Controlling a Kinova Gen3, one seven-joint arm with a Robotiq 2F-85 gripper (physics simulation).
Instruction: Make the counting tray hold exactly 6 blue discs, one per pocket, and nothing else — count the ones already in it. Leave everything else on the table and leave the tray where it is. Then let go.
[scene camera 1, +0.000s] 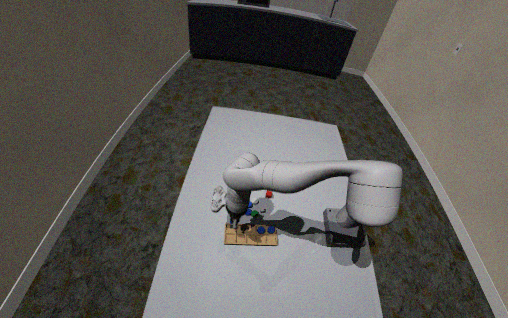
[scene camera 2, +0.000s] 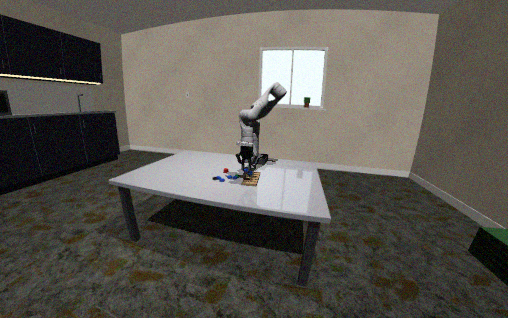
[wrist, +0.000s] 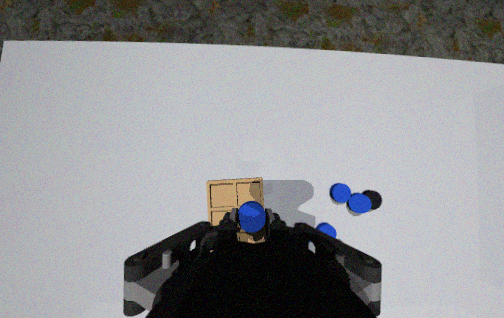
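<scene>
The tan counting tray (scene camera 1: 250, 244) (scene camera 2: 250, 183) (wrist: 209, 200) lies on the table, its pockets in two rows. Two blue discs (scene camera 1: 261, 230) (scene camera 1: 271, 230) sit in neighbouring pockets toward the robot's base. My gripper (scene camera 1: 234, 226) (scene camera 2: 246, 173) (wrist: 251, 216) is shut on a blue disc (wrist: 251, 217) and holds it above the tray's end away from the base. The gripper hides part of the tray in the wrist view. Three loose blue discs (wrist: 340, 193) (wrist: 359, 203) (wrist: 326, 231) lie on the table beside the tray.
A black disc (wrist: 373, 200) touches or nearly touches a loose blue disc. A green piece (scene camera 1: 254, 213), a red piece (scene camera 1: 269, 194) (scene camera 2: 226, 170) and a white, irregular object (scene camera 1: 218, 198) are on the table near the tray. The robot's base (scene camera 1: 332, 235) stands at one side.
</scene>
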